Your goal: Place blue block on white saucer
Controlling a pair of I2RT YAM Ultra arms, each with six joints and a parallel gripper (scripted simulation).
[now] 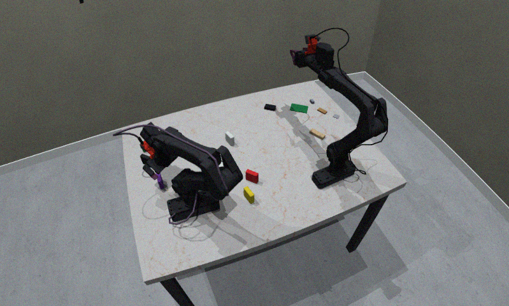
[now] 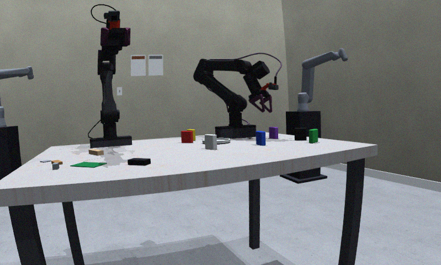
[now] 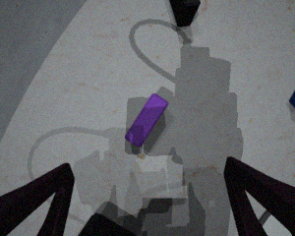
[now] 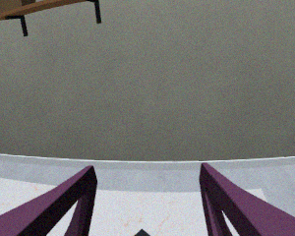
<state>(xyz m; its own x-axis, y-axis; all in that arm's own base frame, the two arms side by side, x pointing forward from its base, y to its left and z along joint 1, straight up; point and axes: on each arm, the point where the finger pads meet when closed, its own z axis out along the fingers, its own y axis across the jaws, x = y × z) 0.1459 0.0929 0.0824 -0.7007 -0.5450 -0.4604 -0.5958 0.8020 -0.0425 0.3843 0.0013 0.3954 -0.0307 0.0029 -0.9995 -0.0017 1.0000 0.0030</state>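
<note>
Right now my left hand is 200 mm short of the blue block, 130 mm to the left of it and 100 mm above it. From my left hand the other things lie so: black block 170 mm ahead, 80 mm to the left, 100 mm below; purple block 20 mm ahead, 20 mm to the left, 100 mm below; white saucer 30 mm ahead, 260 mm to the right, 120 mm below.
</note>
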